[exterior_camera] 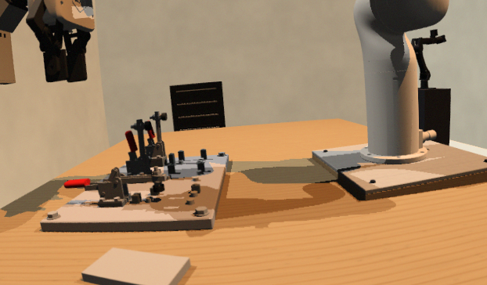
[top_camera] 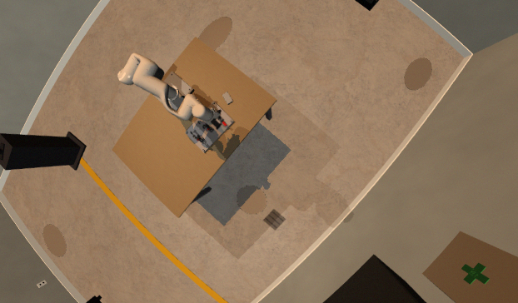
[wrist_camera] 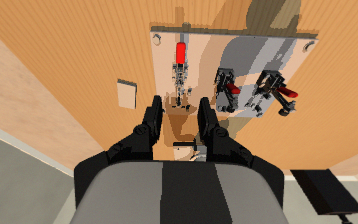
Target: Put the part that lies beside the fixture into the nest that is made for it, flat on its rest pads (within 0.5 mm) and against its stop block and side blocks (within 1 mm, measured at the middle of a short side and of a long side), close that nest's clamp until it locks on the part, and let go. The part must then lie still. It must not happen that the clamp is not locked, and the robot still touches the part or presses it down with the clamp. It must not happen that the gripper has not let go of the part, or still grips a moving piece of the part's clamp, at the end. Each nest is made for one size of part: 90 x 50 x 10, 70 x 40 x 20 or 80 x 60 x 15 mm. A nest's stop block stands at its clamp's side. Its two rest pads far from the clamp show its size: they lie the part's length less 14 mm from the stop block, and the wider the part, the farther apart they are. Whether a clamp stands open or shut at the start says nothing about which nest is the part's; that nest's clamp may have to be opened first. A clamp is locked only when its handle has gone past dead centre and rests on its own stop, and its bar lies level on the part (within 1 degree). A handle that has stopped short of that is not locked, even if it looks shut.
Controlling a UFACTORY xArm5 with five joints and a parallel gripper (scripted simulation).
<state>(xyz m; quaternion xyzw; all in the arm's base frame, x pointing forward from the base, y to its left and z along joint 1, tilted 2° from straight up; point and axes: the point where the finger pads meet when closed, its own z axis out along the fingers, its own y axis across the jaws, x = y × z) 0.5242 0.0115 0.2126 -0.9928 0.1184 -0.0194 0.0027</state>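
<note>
The clamp is 5 cm behind my hand, 1 cm to the left of it and 17 cm below it. The rest, counted from my hand: fixture plate 10 cm behind, 9 cm to the right, 21 cm below; then flat tan part 9 cm behind, 18 cm to the left, 21 cm below.
</note>
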